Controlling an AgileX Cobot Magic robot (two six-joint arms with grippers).
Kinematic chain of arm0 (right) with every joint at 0, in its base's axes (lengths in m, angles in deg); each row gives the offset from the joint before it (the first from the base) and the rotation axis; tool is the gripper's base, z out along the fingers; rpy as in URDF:
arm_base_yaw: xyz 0 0 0.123 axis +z
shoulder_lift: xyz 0 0 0 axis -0.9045 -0.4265 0
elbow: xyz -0.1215 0.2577 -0.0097 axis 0.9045 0.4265 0
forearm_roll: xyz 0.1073 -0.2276 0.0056 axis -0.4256 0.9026 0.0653
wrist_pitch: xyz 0 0 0 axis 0.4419 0.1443 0.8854
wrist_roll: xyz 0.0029 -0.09 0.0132 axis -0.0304 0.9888 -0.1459
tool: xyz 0 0 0 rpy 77.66 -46.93 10.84
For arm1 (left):
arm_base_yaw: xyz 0 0 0.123 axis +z
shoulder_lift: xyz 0 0 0 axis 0.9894 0.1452 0
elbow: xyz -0.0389 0.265 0.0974 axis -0.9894 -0.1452 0
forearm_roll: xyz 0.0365 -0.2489 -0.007 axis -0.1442 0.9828 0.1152
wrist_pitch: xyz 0 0 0 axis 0.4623 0.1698 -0.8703
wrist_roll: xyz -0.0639 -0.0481 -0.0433 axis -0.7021 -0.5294 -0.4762
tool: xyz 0 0 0 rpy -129.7 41.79 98.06
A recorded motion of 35 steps. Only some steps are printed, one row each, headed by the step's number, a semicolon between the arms.
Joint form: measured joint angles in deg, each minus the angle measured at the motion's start. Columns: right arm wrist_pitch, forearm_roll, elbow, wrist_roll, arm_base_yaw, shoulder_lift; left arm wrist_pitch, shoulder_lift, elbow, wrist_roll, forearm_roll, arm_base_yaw.
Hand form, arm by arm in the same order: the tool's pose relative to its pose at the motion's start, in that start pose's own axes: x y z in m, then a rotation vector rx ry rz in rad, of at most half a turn. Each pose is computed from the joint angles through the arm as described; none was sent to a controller.
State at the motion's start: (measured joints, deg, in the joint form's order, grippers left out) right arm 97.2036 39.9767 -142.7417 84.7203 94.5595 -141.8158; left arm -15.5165 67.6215 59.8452 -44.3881 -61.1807 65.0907
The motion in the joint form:
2: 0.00 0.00 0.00 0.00 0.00 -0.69; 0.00 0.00 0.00 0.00 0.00 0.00
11: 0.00 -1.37 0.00 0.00 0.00 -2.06; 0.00 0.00 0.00 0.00 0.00 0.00
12: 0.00 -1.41 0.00 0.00 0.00 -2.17; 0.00 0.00 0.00 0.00 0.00 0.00
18: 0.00 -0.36 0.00 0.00 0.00 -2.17; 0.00 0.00 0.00 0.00 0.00 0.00
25: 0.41 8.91 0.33 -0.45 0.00 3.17; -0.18 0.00 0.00 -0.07 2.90 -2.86
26: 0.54 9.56 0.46 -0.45 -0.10 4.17; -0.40 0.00 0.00 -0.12 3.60 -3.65
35: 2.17 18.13 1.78 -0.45 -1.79 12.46; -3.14 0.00 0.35 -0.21 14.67 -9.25
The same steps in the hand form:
2: 0.0007 -0.0022 0.0057 -0.0006 0.0112 0.0044; 0.0000 0.0000 0.0000 0.0000 0.0000 0.0000
11: 0.0018 -0.0045 0.0169 -0.0237 0.0292 0.0213; 0.0000 0.0000 0.0000 0.0000 0.0000 0.0000
12: 0.0020 -0.0047 0.0178 -0.0244 0.0308 0.0222; 0.0000 0.0000 0.0000 0.0000 0.0000 0.0000
18: 0.0023 -0.0063 0.0178 -0.0075 0.0341 0.0159; 0.0000 0.0000 0.0000 0.0000 0.0000 0.0000
25: 0.0012 -0.0035 -0.0257 0.1469 -0.0137 -0.0573; 0.0011 -0.0173 -0.0003 0.0610 0.0017 0.0071
26: 0.0014 -0.0023 -0.0338 0.1589 -0.0246 -0.0633; 0.0013 -0.0220 -0.0005 0.0768 -0.0005 0.0096
35: 0.0102 -0.0028 -0.1034 0.3195 -0.0957 -0.1030; 0.0011 -0.0616 -0.0059 0.2648 -0.0248 -0.0475

